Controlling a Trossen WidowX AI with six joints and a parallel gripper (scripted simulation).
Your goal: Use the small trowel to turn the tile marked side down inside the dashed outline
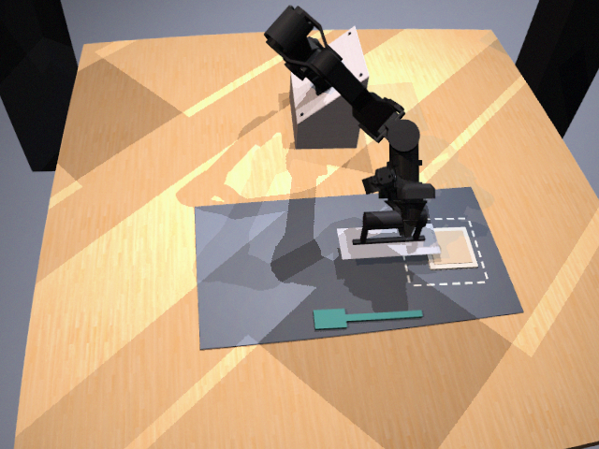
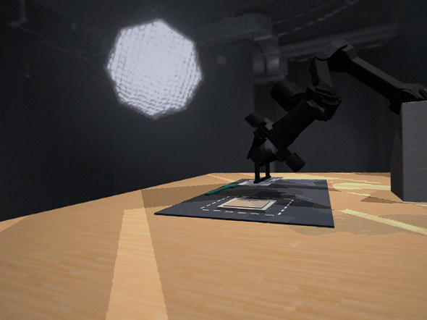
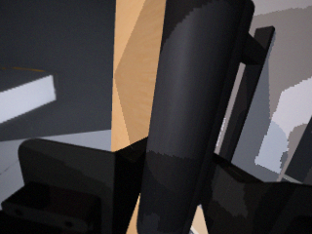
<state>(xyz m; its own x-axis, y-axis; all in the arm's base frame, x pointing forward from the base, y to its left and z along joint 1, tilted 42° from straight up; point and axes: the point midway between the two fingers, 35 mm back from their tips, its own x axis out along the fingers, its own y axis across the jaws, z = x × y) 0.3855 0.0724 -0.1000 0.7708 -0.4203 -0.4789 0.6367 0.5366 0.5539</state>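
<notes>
The dark mat is 1 cm behind my gripper tip, 9 cm to the right of it and 11 cm below it. Round my gripper tip: tile: 3 cm behind, 12 cm to the left, 8 cm below; then teal trowel: 13 cm ahead, 10 cm to the right, 8 cm below.
</notes>
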